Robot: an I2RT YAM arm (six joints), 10 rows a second.
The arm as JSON. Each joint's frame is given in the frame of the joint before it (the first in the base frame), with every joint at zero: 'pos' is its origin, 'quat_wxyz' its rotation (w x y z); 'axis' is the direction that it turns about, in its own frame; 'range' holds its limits. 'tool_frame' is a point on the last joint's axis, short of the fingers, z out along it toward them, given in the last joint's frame.
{
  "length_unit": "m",
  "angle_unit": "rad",
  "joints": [
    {
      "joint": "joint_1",
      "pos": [
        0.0,
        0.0,
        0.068
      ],
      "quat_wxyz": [
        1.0,
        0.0,
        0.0,
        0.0
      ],
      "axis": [
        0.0,
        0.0,
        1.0
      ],
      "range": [
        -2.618,
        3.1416
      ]
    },
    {
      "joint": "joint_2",
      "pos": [
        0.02,
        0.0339,
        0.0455
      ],
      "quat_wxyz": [
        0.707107,
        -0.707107,
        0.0,
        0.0
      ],
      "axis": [
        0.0,
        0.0,
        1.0
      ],
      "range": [
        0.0,
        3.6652
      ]
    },
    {
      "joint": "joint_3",
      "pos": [
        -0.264,
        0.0,
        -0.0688
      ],
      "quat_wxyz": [
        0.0,
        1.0,
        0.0,
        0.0
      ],
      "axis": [
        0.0,
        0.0,
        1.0
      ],
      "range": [
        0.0,
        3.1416
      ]
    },
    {
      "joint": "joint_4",
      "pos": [
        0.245,
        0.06,
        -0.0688
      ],
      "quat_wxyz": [
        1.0,
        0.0,
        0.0,
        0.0
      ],
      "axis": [
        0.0,
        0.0,
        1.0
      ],
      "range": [
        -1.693,
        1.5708
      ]
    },
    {
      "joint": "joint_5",
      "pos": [
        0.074,
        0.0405,
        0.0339
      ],
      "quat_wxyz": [
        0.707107,
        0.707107,
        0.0,
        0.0
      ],
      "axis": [
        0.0,
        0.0,
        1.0
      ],
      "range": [
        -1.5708,
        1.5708
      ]
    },
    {
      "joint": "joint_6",
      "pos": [
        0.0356,
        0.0,
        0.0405
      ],
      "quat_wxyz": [
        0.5,
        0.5,
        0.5,
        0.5
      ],
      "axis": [
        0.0,
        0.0,
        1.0
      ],
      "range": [
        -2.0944,
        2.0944
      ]
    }
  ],
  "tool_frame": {
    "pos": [
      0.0,
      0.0,
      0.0
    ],
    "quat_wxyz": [
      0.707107,
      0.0,
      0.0,
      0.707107
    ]
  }
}
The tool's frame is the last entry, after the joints.
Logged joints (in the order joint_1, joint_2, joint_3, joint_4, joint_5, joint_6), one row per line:
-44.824, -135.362, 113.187, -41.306, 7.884, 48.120
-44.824, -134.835, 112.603, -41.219, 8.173, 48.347
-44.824, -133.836, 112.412, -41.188, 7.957, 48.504
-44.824, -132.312, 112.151, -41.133, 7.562, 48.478
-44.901, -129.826, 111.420, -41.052, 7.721, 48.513
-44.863, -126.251, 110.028, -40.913, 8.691, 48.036
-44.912, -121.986, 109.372, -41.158, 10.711, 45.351
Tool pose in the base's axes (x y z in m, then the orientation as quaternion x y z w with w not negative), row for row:
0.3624, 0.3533, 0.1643, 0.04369, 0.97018, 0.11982, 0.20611
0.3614, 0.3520, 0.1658, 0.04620, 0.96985, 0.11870, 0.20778
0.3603, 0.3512, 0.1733, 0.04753, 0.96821, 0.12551, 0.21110
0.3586, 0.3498, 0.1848, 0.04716, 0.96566, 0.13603, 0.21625
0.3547, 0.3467, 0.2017, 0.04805, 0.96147, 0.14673, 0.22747
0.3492, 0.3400, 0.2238, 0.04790, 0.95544, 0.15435, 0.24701
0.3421, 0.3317, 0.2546, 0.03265, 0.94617, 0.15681, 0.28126
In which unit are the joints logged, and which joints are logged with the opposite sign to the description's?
The joints are logged in degrees. Opposite sign: joint_1, joint_2.
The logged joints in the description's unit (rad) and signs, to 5 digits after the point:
0.78233, 2.36251, 1.97549, -0.72093, 0.13760, 0.83985
0.78233, 2.35331, 1.96529, -0.71941, 0.14265, 0.84381
0.78233, 2.33588, 1.96196, -0.71887, 0.13888, 0.84655
0.78233, 2.30928, 1.95740, -0.71791, 0.13198, 0.84610
0.78367, 2.26589, 1.94465, -0.71649, 0.13476, 0.84671
0.78301, 2.20350, 1.92035, -0.71407, 0.15169, 0.83839
0.78386, 2.12906, 1.90890, -0.71834, 0.18694, 0.79152

